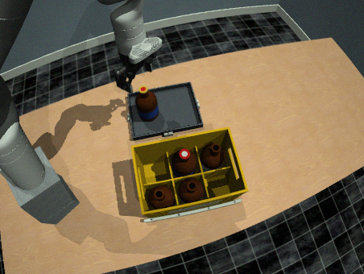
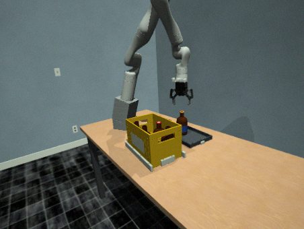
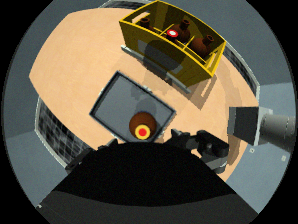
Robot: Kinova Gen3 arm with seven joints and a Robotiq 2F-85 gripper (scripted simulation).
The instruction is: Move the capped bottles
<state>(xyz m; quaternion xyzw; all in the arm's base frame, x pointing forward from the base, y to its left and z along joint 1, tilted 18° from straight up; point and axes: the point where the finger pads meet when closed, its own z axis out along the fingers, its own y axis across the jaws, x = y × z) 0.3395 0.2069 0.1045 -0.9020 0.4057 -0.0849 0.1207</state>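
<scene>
Now: the yellow crate 70 mm ahead of my hand, 280 mm to the right of it and 130 mm below it. Round my hand: dark tray 60 mm ahead, 200 mm below.
</scene>
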